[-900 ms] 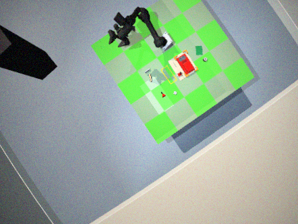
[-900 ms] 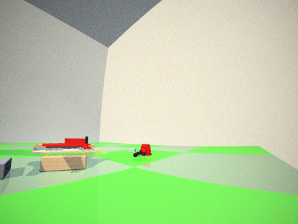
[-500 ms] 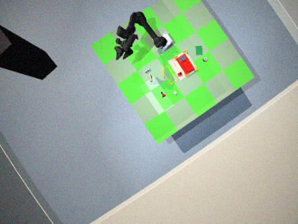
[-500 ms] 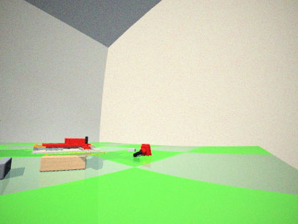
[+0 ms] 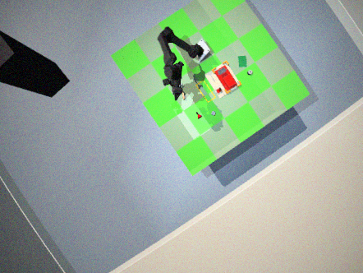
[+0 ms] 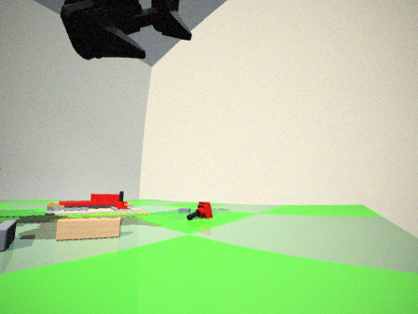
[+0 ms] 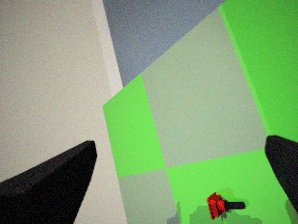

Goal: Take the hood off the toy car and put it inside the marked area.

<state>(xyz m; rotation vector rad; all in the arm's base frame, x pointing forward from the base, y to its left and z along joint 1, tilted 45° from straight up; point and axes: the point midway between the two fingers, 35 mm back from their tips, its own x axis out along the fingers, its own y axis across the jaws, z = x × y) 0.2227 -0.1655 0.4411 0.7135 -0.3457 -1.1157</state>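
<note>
Right now the hood is 14 cm ahead of my gripper tip, 48 cm to the left of it and 22 cm below it. The rest, counted from my gripper tip: tan wooden block (3 cm behind, 11 cm to the left, 25 cm below).
</note>
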